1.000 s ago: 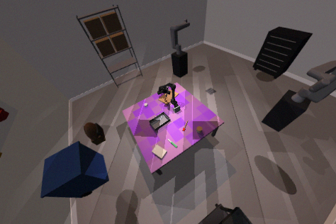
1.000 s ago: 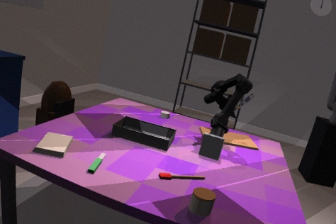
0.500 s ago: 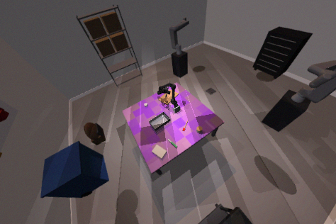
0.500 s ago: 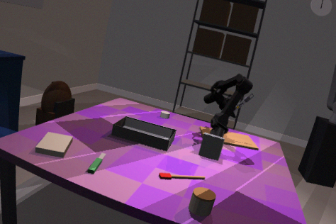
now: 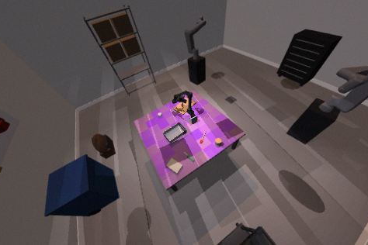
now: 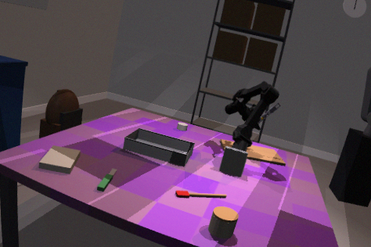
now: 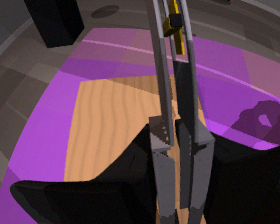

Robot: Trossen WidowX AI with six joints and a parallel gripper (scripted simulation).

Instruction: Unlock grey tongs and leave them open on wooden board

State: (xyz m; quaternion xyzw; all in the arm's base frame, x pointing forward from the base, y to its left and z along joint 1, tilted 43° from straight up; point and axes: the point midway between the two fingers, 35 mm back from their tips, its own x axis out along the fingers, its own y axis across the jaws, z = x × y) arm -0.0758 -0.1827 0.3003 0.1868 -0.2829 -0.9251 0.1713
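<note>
The wooden board is 150 mm below my gripper tip and 30 mm to the right of it. The rest, counted from my gripper tip: beige block (800 mm ahead, 720 mm to the left, 140 mm below); roasting tin (490 mm ahead, 320 mm to the left, 130 mm below); red spatula (680 mm to the left, 260 mm ahead, 150 mm below).
</note>
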